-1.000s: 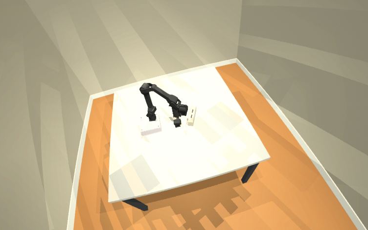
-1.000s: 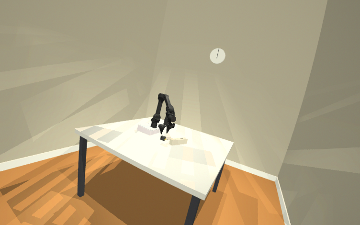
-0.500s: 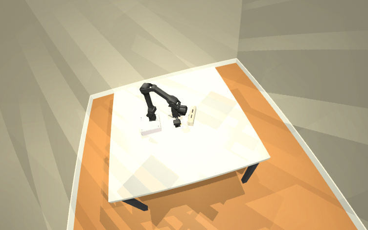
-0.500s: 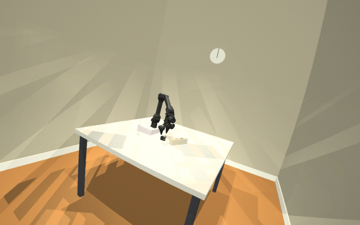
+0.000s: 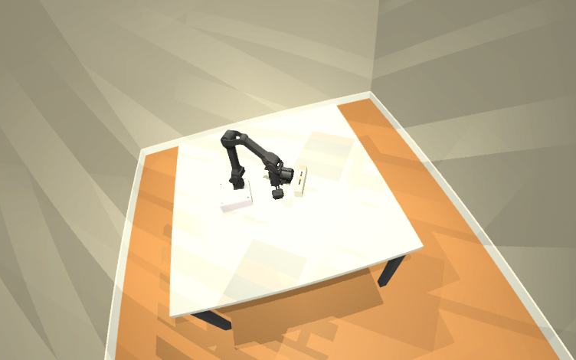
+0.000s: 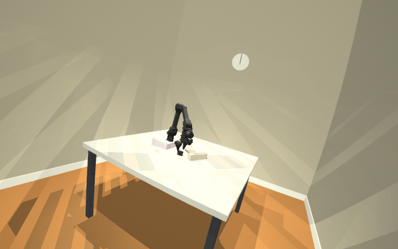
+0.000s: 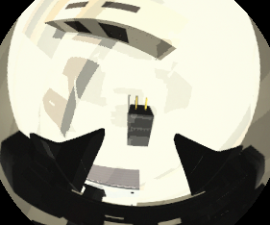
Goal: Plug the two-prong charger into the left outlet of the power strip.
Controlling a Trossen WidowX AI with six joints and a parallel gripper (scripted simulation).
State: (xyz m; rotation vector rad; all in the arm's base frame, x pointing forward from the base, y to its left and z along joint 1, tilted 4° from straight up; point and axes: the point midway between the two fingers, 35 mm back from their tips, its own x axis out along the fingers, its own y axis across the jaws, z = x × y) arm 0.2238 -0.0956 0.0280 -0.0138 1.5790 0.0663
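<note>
Now: the dark two-prong charger 20 mm below my gripper tip and 20 mm ahead of it.
</note>
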